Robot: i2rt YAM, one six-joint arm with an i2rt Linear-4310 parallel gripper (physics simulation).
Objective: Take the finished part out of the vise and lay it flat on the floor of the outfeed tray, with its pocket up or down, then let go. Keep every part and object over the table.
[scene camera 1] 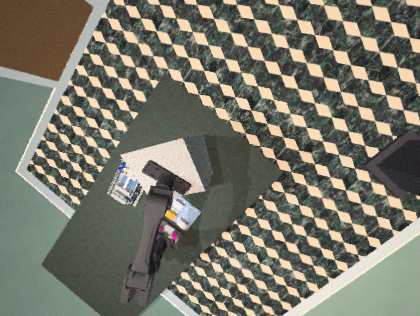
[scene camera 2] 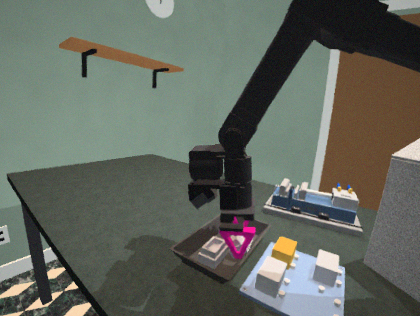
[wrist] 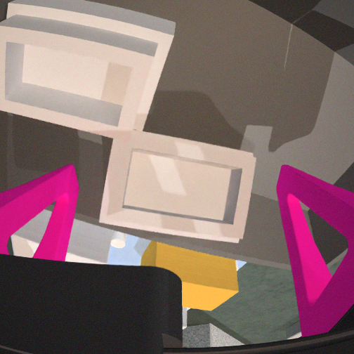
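Where they show: gripper, between the fingertips: point(scene camera 1: 169, 228) point(scene camera 2: 239, 245); arm's base, origin of its link: point(scene camera 1: 167, 177).
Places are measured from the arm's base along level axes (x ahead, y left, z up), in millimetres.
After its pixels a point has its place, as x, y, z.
Note:
My gripper point(scene camera 1: 169, 233) {403, 196, -275} point(scene camera 2: 238, 246) {403, 196, -275} point(wrist: 177, 175) is open, its magenta fingertips low over the dark outfeed tray point(scene camera 2: 192, 260) {432, 319, -263} point(wrist: 215, 75). One pale pocketed part point(wrist: 178, 186) lies between the spread fingers, ungripped, its pocket facing the wrist camera. In scene camera 2 the fingers partly hide it; whether it is flat or tilted is unclear. Another pale pocketed part point(scene camera 2: 212, 250) {420, 275, -257} point(wrist: 67, 72) rests pocket up in the tray, its corner close to or touching the first. The blue vise point(scene camera 1: 127, 187) {359, -166, -238} point(scene camera 2: 320, 206) {304, -131, -251} stands behind the tray; I make out no part between its jaws.
A light blue plate point(scene camera 1: 189, 212) {233, 215, -297} point(scene camera 2: 306, 287) {249, 193, -297} beside the tray bears a yellow block point(scene camera 1: 171, 214) {305, 140, -262} point(scene camera 2: 285, 250) {310, 161, -261} point(wrist: 195, 270), white blocks and small pegs. A large speckled box point(scene camera 1: 172, 157) {-92, -34, 33} point(scene camera 2: 400, 215) {126, 38, -159} stands beyond the plate. The table's edge runs past the tray's outer side.

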